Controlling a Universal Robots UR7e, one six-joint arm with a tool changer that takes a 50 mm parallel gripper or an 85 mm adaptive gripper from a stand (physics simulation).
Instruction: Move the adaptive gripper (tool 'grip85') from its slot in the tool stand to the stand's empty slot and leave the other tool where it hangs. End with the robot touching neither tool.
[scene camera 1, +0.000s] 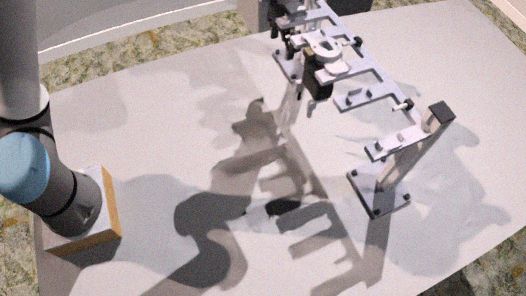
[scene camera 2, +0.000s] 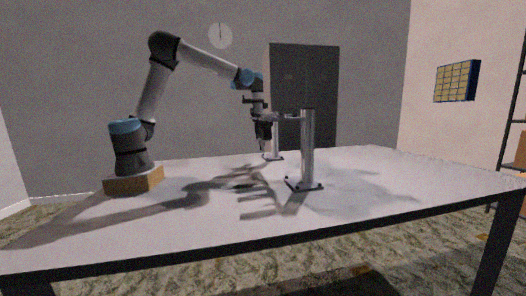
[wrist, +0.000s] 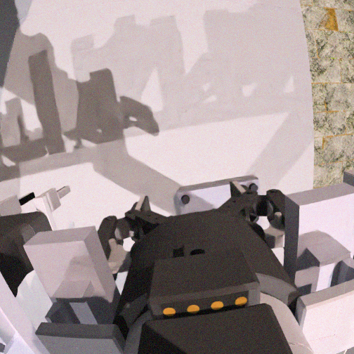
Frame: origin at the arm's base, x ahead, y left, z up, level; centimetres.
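Seen in the pictures: arm's base, origin of its link: (scene camera 1: 73, 205) (scene camera 2: 136, 170).
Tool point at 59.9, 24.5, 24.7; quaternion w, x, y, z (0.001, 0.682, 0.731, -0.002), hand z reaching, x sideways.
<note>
Offsets run from my tool point to a thing's top centre, as dx, dy, dz. "spot": to the spot under its first point. Level surfaces: height alone.
The adaptive gripper (scene camera 1: 281, 39) (wrist: 191, 197) is mounted on the arm, its black fingers spread wide and empty. In the wrist view its body lies between two pale fork arms of the tool stand (scene camera 1: 384, 75) (scene camera 2: 308, 150), at the far slot; whether it rests on them I cannot tell. In scene camera 2 it is mostly hidden. The other tool {spot: -2.7, -23.5, -4.2} (scene camera 1: 317, 77) (scene camera 2: 263, 131) (wrist: 20, 245), with a dark body, hangs in the middle slot. The near slot, between a fork arm (scene camera 1: 362, 98) and the nearest fork arm (scene camera 1: 397, 142), holds no tool.
The stand's near base plate {spot: +8.1, -43.1, -30.6} (scene camera 1: 370, 200) (scene camera 2: 302, 187) is bolted to the table {dz -31.8} (scene camera 1: 175, 110) (scene camera 2: 200, 225). Its far base plate {spot: +4.2, +5.4, -30.6} (scene camera 1: 284, 64) (wrist: 215, 192) shows below the gripper. The robot's base stands on a wooden block (scene camera 1: 112, 200) (scene camera 2: 132, 182). A dark cabinet (scene camera 2: 305, 90) stands behind.
</note>
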